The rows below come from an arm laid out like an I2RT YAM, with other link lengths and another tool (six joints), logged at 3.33 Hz.
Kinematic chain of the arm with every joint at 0, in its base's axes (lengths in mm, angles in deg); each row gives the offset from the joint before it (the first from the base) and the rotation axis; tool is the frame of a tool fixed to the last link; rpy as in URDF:
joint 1: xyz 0 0 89.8 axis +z
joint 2: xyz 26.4 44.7 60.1 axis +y
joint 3: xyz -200.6 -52.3 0 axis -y
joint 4: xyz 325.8 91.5 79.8 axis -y
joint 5: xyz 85.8 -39.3 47 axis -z
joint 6: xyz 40.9 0 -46.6 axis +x
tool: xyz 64 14 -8 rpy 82.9 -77.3 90
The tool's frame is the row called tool.
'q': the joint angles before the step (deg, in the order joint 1, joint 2, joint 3, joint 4, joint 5, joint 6). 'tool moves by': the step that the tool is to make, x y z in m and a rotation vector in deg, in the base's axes. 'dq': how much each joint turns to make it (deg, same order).
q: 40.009 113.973 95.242 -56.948 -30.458 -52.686
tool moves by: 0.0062 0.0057 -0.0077 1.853 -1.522 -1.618
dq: -0.006 -0.193 -1.941 5.087 0.020 1.938
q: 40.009 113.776 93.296 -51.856 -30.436 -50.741
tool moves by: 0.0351 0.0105 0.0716 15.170 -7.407 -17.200
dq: -1.850 -12.305 -8.133 20.880 1.601 19.350
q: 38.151 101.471 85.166 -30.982 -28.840 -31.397
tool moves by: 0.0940 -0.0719 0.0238 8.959 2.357 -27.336
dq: -11.642 -2.454 -2.711 11.384 5.951 18.910
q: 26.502 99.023 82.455 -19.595 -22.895 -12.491
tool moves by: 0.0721 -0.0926 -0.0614 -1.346 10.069 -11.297
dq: -12.346 11.620 6.174 -3.994 -2.227 1.118
